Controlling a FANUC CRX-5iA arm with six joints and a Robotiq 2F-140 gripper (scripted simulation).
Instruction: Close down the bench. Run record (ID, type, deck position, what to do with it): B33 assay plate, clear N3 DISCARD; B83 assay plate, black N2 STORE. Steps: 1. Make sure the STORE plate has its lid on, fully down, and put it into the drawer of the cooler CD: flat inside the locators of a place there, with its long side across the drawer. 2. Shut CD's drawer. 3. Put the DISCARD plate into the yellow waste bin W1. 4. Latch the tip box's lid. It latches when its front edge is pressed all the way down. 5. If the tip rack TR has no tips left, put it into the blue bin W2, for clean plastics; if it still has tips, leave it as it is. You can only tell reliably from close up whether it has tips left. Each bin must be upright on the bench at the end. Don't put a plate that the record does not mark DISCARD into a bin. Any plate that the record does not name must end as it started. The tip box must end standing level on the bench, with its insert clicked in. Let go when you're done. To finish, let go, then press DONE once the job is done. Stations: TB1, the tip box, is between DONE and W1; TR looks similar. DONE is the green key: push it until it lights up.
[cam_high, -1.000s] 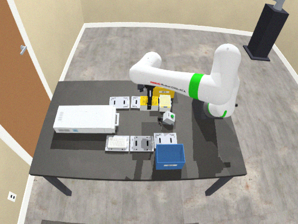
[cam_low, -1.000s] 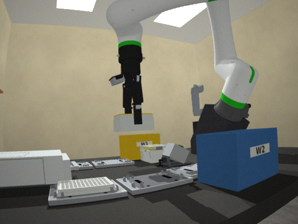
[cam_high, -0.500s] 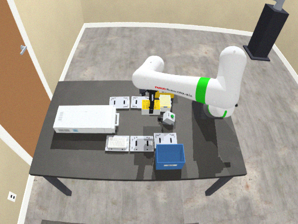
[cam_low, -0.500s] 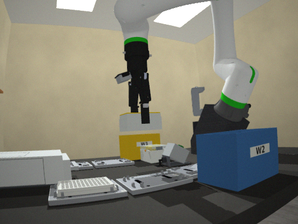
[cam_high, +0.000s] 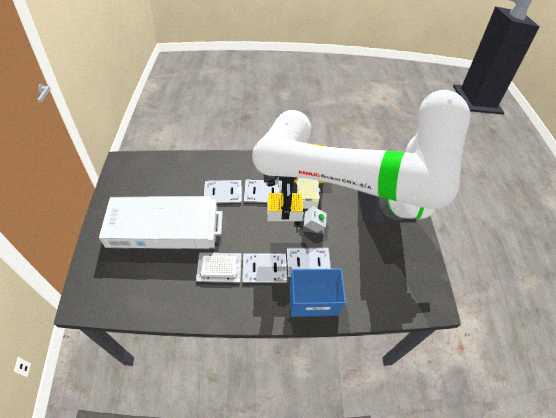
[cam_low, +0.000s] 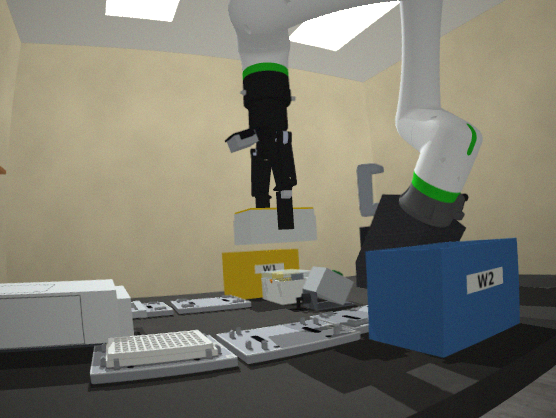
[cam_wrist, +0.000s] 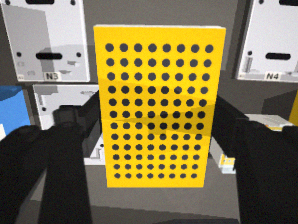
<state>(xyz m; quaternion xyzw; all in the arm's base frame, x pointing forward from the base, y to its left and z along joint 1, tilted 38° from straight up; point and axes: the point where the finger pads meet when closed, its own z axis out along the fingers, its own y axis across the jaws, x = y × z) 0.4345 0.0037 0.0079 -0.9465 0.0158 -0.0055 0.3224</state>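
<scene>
Now: the blue bin W2 30 cm to the left of my hand, 15 cm below it and 10 cm behind it. The rest, counted from my hand: clear tip box lid (18 cm to the right, 13 cm below, 12 cm behind); then DONE key block (14 cm behind, 13 cm below, 3 cm to the right); then tip rack TR (1 cm to the right, 1 cm below, 1 cm behind).
</scene>
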